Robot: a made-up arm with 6 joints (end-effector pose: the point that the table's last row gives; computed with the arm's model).
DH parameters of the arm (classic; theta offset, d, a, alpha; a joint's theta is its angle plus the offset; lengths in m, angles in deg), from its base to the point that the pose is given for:
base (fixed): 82.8 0 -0.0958 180
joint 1: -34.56 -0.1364 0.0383 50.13
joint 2: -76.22 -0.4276 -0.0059 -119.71
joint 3: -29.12 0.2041 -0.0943 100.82
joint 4: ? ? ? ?
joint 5: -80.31 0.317 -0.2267 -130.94
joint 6: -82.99 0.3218 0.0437 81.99
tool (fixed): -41.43 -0.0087 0 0
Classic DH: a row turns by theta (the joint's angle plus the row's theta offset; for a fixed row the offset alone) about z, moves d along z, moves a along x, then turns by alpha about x.
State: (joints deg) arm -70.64 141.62 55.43 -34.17 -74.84 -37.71
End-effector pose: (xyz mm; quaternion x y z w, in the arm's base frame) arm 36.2 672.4 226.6 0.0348 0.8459 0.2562 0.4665
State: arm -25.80 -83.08 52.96 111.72 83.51 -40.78
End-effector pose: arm -54.7 -250.7 615.0 -0.5642 0.0621 -0.8119 0.1363
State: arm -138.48 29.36 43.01 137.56 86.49 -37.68
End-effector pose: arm -417.7 -487.7 61.0 0.2721 0.1846 -0.9095 0.2544
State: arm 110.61 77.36 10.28 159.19 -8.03 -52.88
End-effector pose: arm -331.7 -201.9 188.8 -0.0868 0.9066 0.1490 0.3852
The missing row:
joint 4: 89.69 0.1741 0.0584 70.35
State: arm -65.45 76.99 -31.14 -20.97 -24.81 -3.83
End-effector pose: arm 222.0 559.5 -30.8 -0.3795 0.7397 -0.1160 0.5434
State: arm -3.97 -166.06 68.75 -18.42 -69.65 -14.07
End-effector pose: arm 674.6 -208.5 549.8 0.5386 0.3758 -0.1062 0.7466
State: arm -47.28 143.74 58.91 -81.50 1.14 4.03
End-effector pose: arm 151.3 339.8 -65.6 -0.1127 0.9810 -0.1084 0.1145
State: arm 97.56 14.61 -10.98 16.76 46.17 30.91
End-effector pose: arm 250.9 -517.0 -119.5 -0.9132 -0.2966 0.1412 0.2412
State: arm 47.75 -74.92 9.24 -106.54 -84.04 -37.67
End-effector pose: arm 154.3 -317.2 386.3 0.5457 -0.0367 -0.8297 0.1114
